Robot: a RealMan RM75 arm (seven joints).
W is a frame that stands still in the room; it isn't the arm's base.
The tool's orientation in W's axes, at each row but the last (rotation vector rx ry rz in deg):
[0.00, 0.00, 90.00]
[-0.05, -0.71, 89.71]
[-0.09, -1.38, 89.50]
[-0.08, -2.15, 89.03]
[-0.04, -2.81, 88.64]
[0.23, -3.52, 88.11]
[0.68, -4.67, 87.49]
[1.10, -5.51, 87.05]
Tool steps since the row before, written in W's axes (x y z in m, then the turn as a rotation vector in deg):
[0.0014, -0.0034, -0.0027, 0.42, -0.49, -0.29]
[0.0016, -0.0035, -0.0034, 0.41, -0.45, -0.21]
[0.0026, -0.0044, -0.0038, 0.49, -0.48, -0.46]
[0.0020, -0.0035, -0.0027, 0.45, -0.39, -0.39]
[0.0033, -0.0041, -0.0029, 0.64, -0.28, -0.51]
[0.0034, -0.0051, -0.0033, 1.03, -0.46, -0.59]
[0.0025, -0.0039, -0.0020, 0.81, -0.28, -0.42]
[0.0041, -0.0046, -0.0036, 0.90, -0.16, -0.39]
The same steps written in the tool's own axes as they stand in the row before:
[-0.0034, -0.0014, -0.0027, -0.49, -0.42, -0.29]
[-0.0035, -0.0016, -0.0034, -0.45, -0.41, -0.21]
[-0.0044, -0.0026, -0.0038, -0.48, -0.49, -0.46]
[-0.0035, -0.0020, -0.0027, -0.39, -0.45, -0.39]
[-0.0041, -0.0033, -0.0029, -0.28, -0.63, -0.52]
[-0.0051, -0.0034, -0.0032, -0.45, -1.02, -0.61]
[-0.0039, -0.0026, -0.0019, -0.27, -0.80, -0.44]
[-0.0047, -0.0042, -0.0035, -0.15, -0.89, -0.42]

